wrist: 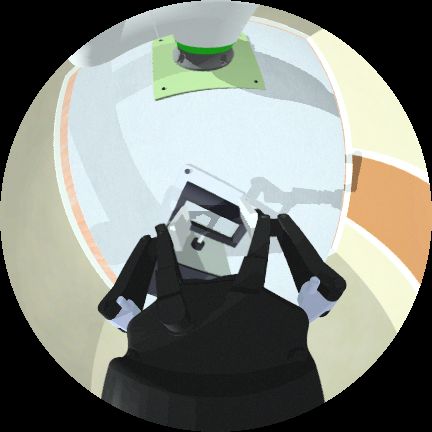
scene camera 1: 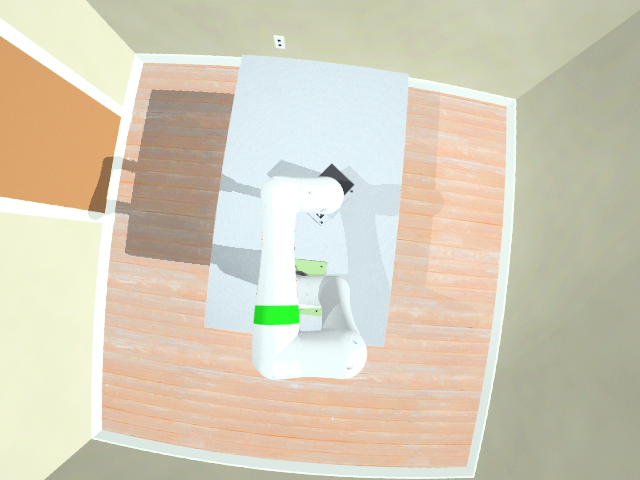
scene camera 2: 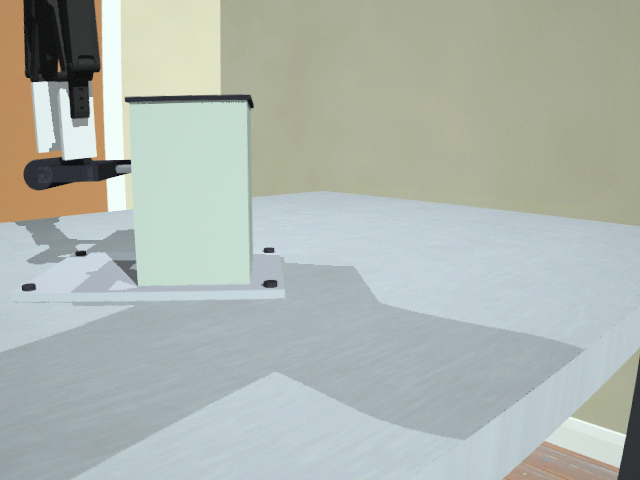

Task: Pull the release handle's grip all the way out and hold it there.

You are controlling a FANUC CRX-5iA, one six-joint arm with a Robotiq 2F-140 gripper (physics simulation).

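Note:
The release handle's dark grip (scene camera 2: 62,170) (wrist: 212,198) is a loop, level in scene camera 2, left of the pale green box (scene camera 2: 191,196) (wrist: 200,260). A short light rod (scene camera 2: 124,168) (wrist: 202,237) joins it to the box. My gripper (scene camera 2: 61,152) (wrist: 213,210) points down with its white finger pads apart and nothing between them. In scene camera 2 the pad tips are right above the grip; whether they touch it I cannot tell. In the wrist view the pads stand to either side over the loop. The arm hides the fingers in scene camera 1.
The box has a dark lid (scene camera 1: 338,178) (scene camera 2: 191,98) and stands on a white base plate (scene camera 2: 206,293) with black bolts at its corners. The plate lies on the pale table (scene camera 1: 310,113) (scene camera 2: 413,248). The arm's green mounting plate (scene camera 1: 312,266) (wrist: 200,82) is on the same table.

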